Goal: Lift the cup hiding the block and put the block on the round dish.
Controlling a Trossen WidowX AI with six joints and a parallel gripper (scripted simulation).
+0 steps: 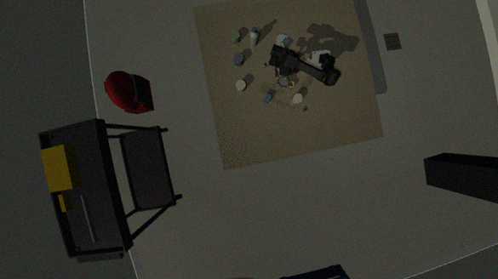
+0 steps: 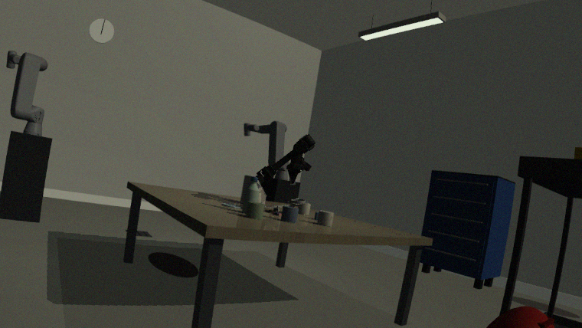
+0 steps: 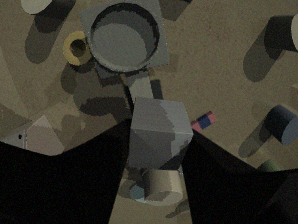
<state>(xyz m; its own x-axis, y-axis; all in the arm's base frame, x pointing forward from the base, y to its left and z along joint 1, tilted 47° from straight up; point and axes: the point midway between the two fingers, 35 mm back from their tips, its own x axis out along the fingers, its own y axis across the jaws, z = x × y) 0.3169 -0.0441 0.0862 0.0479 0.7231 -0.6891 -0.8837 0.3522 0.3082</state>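
Now: the balance 2 cm behind my gripper tip, 6 cm to the right of it and 13 cm below it. From my gripper tip the other things lie so: bottle: 11 cm ahead, 31 cm to the right, 6 cm below; blue cup: 24 cm ahead, 18 cm to the right, 13 cm below; blue cube: 12 cm ahead, 14 cm to the left, 15 cm below.
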